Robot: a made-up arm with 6 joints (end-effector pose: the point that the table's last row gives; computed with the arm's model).
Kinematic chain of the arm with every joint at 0, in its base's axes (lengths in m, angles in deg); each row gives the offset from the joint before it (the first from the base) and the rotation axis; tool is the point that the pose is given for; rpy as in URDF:
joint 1: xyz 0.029 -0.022 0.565 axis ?
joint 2: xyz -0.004 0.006 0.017 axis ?
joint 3: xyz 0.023 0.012 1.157 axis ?
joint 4: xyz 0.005 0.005 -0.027 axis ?
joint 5: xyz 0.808 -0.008 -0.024 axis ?
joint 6: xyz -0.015 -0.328 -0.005 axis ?
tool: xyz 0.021 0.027 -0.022 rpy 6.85 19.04 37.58
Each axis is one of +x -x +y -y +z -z.
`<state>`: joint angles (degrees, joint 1 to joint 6).
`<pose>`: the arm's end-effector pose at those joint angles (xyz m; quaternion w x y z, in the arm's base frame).
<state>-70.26 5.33 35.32 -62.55 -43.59 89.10</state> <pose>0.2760 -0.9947 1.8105 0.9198 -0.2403 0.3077 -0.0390</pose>
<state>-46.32 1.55 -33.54 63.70 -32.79 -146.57</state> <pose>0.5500 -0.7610 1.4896 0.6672 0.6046 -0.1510 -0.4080</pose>
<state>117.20 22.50 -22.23 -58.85 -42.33 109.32</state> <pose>-0.2114 0.7246 0.8197 0.2882 0.5587 -0.1191 -0.7685</pose>
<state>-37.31 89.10 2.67 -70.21 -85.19 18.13</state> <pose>0.6852 -0.5893 -0.2216 0.0435 0.9049 0.3374 0.2558</pose>
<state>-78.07 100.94 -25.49 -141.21 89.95 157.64</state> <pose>0.4375 -0.3969 -0.1651 0.3983 -0.5335 -0.7437 -0.0606</pose>
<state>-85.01 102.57 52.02 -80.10 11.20 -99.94</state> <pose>0.1148 -1.3940 -0.5374 0.0123 -0.4191 0.8650 0.2755</pose>
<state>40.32 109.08 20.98 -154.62 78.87 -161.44</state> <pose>0.5208 0.8533 -0.6132 0.1905 0.2951 -0.9328 -0.0811</pose>
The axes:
joint 1: +z
joint 2: +y
joint 3: -y
joint 4: -x
joint 5: -y
joint 6: -x

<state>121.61 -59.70 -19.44 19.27 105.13 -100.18</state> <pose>0.4964 -0.2349 1.7360 0.6741 -0.3404 0.3906 -0.5265</pose>
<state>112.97 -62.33 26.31 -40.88 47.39 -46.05</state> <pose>0.5018 -0.6461 1.9514 0.3731 -0.7238 0.3601 -0.4552</pose>
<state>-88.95 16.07 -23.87 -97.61 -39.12 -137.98</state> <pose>0.1158 -0.7659 0.8710 0.5591 -0.4468 0.6984 0.0086</pose>
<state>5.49 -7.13 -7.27 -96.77 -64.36 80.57</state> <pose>0.6737 0.1495 1.3584 0.5792 0.0192 0.1249 0.8053</pose>
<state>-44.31 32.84 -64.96 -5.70 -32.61 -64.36</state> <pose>0.1608 -0.5393 0.7362 0.1855 0.7785 0.4190 -0.4288</pose>
